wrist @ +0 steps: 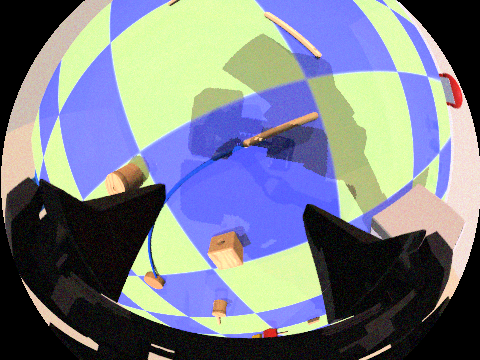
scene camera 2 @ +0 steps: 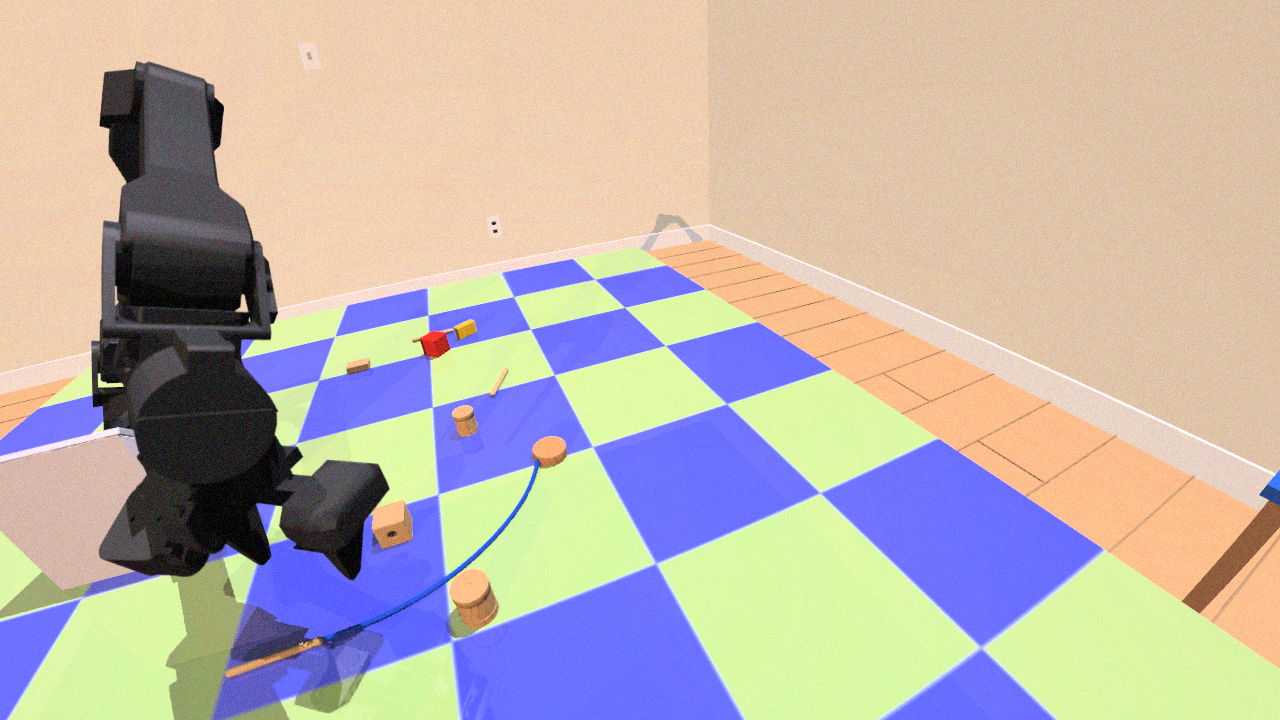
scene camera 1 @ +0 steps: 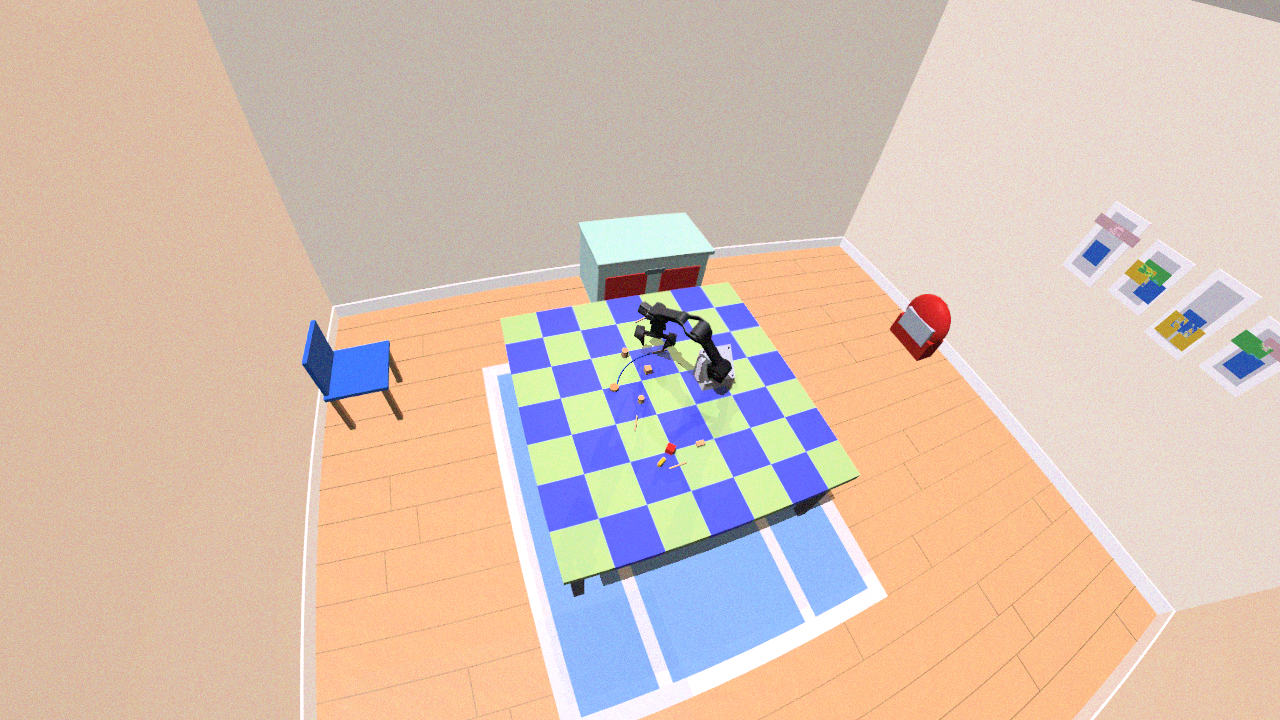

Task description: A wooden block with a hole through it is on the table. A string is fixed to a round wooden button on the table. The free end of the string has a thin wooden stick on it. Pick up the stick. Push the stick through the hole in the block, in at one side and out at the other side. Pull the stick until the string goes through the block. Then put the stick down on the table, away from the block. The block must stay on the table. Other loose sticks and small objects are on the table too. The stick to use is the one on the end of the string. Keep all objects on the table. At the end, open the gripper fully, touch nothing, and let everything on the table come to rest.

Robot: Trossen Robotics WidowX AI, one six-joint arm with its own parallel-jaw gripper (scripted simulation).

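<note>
A wooden cylinder (scene camera 2: 471, 592) is in the scene, and the wrist view shows the cylinder (wrist: 129, 177) too. With it there is a round wooden button (scene camera 2: 551, 450). The gripper (scene camera 2: 309, 568) stands open and holds nothing; the wrist view has the gripper (wrist: 235, 202) as well.
</note>
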